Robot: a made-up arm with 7 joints.
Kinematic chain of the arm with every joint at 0, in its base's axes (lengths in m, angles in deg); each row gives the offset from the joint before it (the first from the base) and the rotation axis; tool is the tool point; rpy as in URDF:
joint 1: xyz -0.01 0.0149 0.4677 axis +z
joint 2: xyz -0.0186 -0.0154 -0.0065 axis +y
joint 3: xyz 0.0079 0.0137 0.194 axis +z
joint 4: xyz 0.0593 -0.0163 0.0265 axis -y
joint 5: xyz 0.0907 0 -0.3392 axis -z
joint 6: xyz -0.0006 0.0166 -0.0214 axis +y
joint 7: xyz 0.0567 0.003 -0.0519 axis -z
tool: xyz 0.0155 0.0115 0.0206 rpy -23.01 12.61 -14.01
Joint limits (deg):
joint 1: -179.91..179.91
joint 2: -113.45..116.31
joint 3: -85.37..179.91
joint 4: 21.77..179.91
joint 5: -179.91..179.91
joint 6: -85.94..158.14
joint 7: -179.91..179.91
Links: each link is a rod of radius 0.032 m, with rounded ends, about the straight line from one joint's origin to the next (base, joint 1, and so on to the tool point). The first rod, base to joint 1, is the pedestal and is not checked.
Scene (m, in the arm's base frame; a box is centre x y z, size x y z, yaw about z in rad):
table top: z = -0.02
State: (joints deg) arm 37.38 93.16 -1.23 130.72 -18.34 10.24 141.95
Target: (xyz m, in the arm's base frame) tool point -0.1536 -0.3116 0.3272
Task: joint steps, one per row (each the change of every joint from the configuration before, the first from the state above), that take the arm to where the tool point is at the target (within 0.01 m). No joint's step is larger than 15 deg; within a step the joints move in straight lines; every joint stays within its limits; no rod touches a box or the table.
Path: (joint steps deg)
1: 3.04 -11.00 -8.56 -11.74 6.60 1.72 6.20
2: 3.04 -11.00 -8.56 -11.74 6.60 1.71 6.19
3: 3.05 -11.01 -8.56 -11.74 6.59 1.72 6.20
4: 3.04 -11.00 -8.56 -11.74 6.60 1.71 6.19
5: -8.48 13.43 -4.44 -11.23 -4.80 1.80 -4.36
6: -8.49 13.43 -4.43 -11.24 -4.80 1.81 -4.35
7: -8.48 13.44 -4.44 -11.23 -4.80 1.80 -4.36
8: -8.48 13.43 -4.43 -11.23 -4.80 1.80 -4.35
9: -8.48 13.43 -4.44 -11.23 -4.80 1.81 -4.36

